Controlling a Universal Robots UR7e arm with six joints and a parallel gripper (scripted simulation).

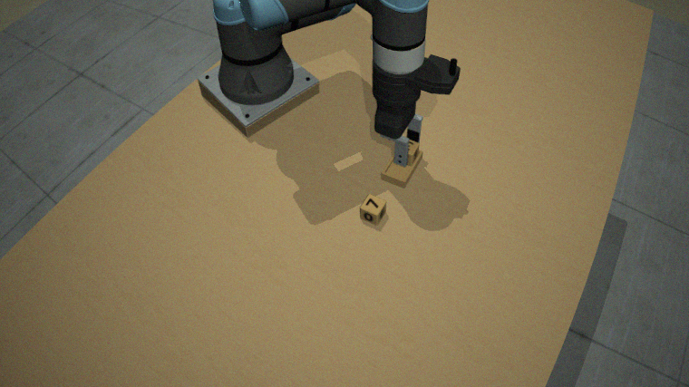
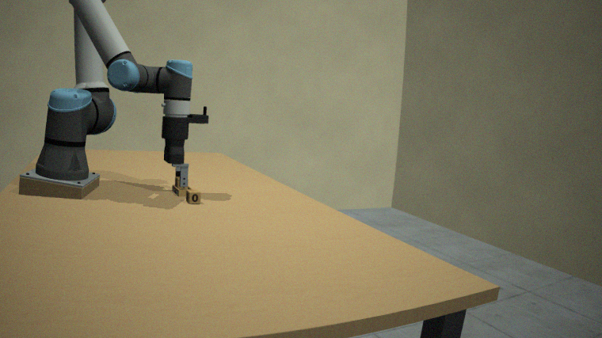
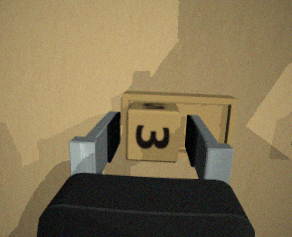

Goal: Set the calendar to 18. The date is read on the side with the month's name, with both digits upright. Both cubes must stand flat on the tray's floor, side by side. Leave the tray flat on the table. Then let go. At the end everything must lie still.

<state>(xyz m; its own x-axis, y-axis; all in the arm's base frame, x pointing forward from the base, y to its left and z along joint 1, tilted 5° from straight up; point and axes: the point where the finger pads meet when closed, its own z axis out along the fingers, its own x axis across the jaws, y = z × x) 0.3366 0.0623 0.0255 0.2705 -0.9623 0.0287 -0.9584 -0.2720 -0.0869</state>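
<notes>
Right now the wooden tray is 2 cm to the right of my hand and 3 cm below it.
</notes>
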